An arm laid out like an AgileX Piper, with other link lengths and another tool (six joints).
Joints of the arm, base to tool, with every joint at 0 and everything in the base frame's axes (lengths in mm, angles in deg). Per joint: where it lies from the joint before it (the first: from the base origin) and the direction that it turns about. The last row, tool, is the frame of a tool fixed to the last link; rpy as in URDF.
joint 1: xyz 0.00 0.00 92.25 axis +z
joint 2: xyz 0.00 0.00 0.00 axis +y
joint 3: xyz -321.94 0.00 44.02 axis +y
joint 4: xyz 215.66 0.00 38.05 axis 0.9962 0 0.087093
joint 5: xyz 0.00 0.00 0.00 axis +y
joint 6: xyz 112.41 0.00 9.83 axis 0.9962 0 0.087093
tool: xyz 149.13 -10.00 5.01 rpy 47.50 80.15 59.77
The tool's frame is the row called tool.
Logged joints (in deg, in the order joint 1, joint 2, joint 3, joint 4, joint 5, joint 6), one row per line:
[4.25 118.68 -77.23 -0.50 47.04 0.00]
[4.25 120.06 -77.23 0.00 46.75 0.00]
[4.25 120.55 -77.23 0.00 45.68 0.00]
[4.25 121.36 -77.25 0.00 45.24 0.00]
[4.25 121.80 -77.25 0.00 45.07 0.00]
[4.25 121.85 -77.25 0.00 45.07 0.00]
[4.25 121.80 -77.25 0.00 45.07 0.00]
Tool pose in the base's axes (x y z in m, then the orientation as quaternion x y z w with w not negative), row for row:
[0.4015 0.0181 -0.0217 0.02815 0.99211 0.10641 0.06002]
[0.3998 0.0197 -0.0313 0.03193 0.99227 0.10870 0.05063]
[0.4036 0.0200 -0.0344 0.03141 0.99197 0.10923 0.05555]
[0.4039 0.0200 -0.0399 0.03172 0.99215 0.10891 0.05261]
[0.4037 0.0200 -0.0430 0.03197 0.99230 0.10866 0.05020]
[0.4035 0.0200 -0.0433 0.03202 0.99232 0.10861 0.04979]
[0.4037 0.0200 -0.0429 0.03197 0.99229 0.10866 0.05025]
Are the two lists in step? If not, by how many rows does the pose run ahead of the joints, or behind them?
They are in step.
